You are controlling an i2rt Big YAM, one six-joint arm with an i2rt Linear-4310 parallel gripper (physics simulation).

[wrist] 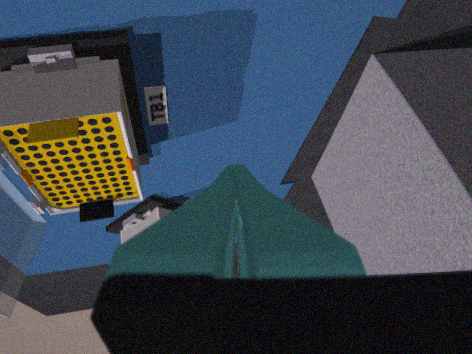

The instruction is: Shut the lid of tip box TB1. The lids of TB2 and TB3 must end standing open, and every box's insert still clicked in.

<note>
In view: the gripper [235,177], a tip box [59,77], a tip box [147,212] and a label [156,101].
</note>
